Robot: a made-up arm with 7 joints.
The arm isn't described. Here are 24 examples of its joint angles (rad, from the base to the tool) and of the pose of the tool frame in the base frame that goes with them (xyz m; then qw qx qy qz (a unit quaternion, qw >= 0)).
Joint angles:
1: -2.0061 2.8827 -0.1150 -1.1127 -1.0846 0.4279 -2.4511
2: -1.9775 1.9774 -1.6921 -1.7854 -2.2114 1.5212 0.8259
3: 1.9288 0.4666 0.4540 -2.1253 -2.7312 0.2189 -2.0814
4: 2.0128 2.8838 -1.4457 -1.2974 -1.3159 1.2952 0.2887
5: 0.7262 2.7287 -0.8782 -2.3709 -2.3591 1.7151 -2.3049
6: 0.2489 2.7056 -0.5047 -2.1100 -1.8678 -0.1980 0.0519
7: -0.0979 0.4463 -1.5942 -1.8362 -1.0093 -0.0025 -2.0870
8: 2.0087 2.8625 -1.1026 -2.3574 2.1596 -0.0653 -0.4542
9: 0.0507 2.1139 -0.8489 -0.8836 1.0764 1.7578 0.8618
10: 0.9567 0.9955 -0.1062 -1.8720 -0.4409 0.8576 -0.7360
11: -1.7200 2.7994 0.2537 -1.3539 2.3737 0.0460 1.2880
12: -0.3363 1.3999 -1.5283 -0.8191 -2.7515 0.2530 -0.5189
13: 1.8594 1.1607 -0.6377 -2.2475 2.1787 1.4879 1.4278
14: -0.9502 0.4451 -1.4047 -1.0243 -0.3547 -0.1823 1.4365
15: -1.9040 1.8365 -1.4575 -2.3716 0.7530 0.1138 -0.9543
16: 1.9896 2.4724 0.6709 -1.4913 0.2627 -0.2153 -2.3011
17: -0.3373 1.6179 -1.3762 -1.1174 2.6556 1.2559 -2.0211
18: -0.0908 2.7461 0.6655 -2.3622 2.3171 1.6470 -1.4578
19: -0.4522 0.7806 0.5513 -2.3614 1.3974 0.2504 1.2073
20: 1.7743 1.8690 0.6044 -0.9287 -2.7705 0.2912 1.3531
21: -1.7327 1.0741 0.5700 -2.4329 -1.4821 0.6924 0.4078
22: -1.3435 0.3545 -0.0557 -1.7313 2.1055 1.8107 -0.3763
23: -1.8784 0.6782 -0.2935 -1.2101 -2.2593 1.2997 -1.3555
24: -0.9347 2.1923 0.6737 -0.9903 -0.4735 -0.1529 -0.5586
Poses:
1: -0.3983 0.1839 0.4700 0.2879 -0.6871 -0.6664 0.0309
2: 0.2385 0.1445 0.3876 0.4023 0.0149 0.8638 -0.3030
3: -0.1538 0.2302 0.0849 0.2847 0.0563 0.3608 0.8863
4: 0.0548 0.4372 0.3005 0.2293 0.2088 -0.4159 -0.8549
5: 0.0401 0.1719 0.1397 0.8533 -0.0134 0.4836 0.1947
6: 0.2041 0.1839 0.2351 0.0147 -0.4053 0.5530 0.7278
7: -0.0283 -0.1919 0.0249 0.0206 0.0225 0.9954 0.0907
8: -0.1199 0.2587 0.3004 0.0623 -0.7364 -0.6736 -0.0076
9: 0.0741 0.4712 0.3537 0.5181 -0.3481 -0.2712 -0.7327
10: 0.0949 0.2399 0.0013 0.3458 0.9251 -0.1448 0.0597
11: -0.3414 0.0635 0.5437 0.7825 -0.5610 -0.2573 -0.0825
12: 0.0843 0.3805 -0.0184 0.2230 -0.0856 0.5459 0.8031
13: -0.1926 -0.0180 0.1311 0.6897 -0.0808 -0.6844 0.2224
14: 0.3258 -0.1072 0.0036 0.9393 0.2447 0.0450 0.2362
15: 0.2085 0.0070 0.3782 0.3749 0.3265 -0.8580 0.1289
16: 0.2105 0.2210 -0.0262 0.1635 0.2395 -0.7327 -0.6156
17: 0.1189 0.3739 0.0129 0.8441 0.4641 0.2598 0.0678
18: 0.2075 -0.0920 0.3625 0.3463 0.8453 -0.2105 -0.3482
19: 0.1822 0.1140 0.4375 0.8061 -0.5291 0.2584 0.0592
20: 0.1095 0.4769 0.1703 0.1810 0.7879 -0.3815 -0.4481
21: -0.1570 0.0966 0.4380 0.4226 0.5428 0.4398 -0.5773
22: 0.2334 -0.1255 0.4671 0.9101 0.2421 -0.1182 -0.3148
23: 0.1705 -0.0813 0.6243 0.6229 -0.4884 -0.0522 -0.6088
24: -0.1529 0.1923 0.6836 0.4293 -0.3770 0.5917 -0.5688
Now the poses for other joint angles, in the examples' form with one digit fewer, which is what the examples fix.
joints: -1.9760 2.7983 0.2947 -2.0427 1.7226 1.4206 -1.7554
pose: -0.269 -0.026 0.493 0.173 -0.649 0.551 -0.496
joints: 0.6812 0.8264 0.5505 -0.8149 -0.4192 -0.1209 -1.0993
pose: -0.030 0.447 0.073 0.270 0.944 -0.130 0.141
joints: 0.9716 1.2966 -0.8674 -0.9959 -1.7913 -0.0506 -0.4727
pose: -0.218 0.297 0.003 0.460 0.377 -0.326 -0.735
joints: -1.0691 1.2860 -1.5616 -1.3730 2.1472 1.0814 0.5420
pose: 0.302 0.163 0.049 0.383 0.347 0.724 0.456
